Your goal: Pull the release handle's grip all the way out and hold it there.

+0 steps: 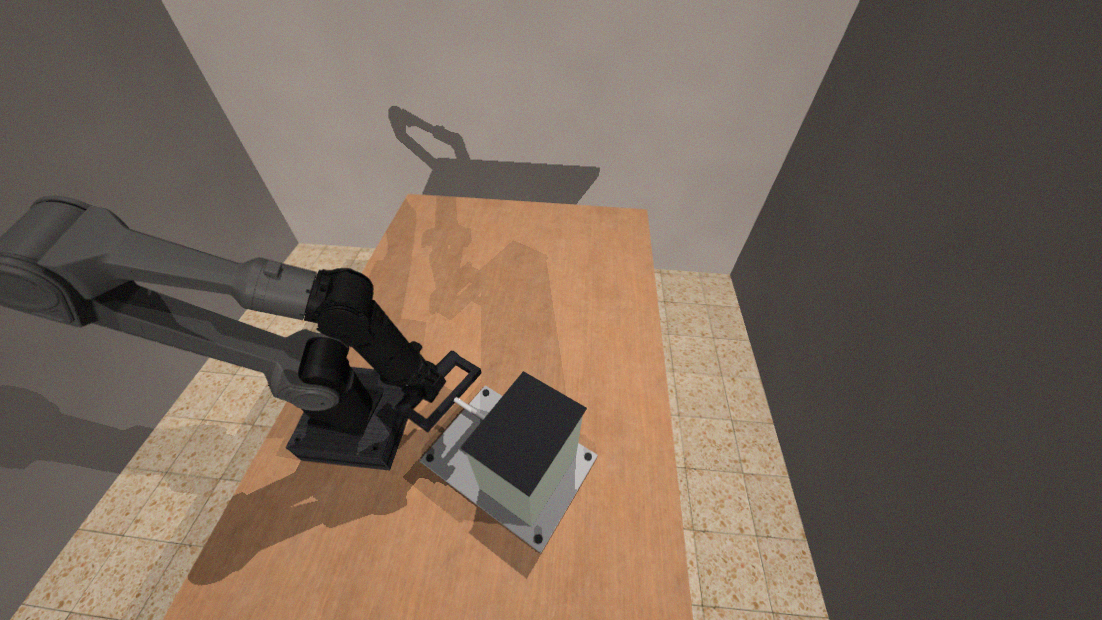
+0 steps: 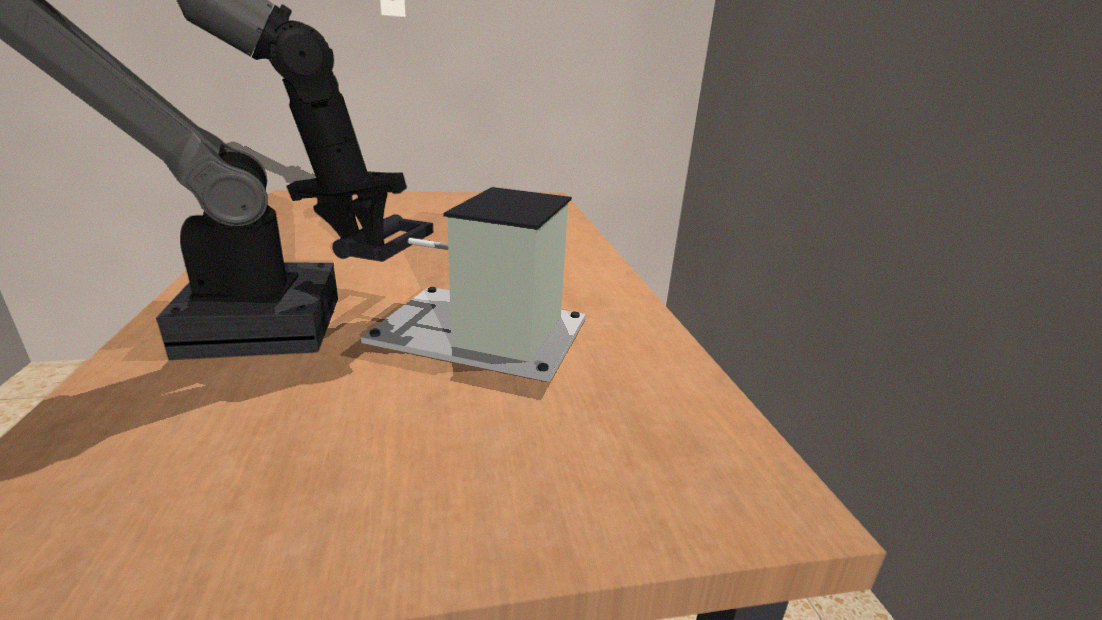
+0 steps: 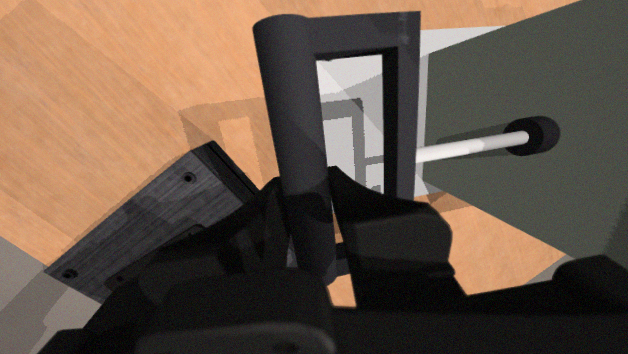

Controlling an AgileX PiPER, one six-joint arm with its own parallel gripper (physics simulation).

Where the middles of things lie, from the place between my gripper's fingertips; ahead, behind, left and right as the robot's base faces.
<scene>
Now: hand 14 cm short of the grey plate (image 2: pixel 422 326), 4 cm to the left of it and 9 cm above it.
</scene>
